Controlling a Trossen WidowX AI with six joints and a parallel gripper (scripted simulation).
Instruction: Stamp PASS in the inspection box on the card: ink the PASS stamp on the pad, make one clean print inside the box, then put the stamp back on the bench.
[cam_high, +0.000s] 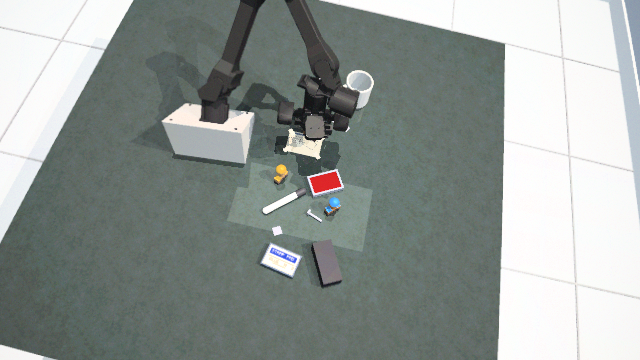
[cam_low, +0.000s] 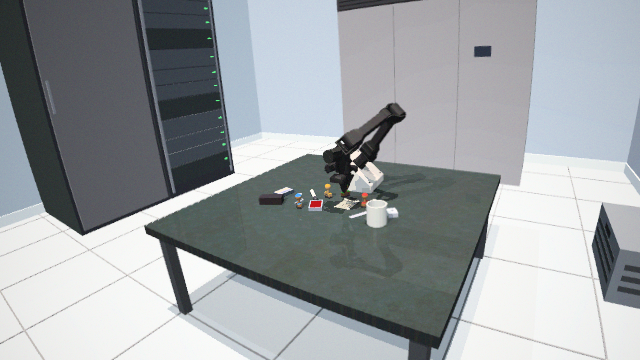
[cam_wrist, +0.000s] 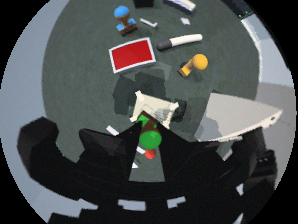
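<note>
The white card is 7 cm below my gripper tip and 2 cm behind it. The rest, counted from my gripper tip: yellow-knobbed stamp: 12 cm to the right, 7 cm behind, 5 cm below; then green-knobbed pass stamp: right at my gripper tip; then red-knobbed stamp: 9 cm to the left, 5 cm below, 2 cm behind.
</note>
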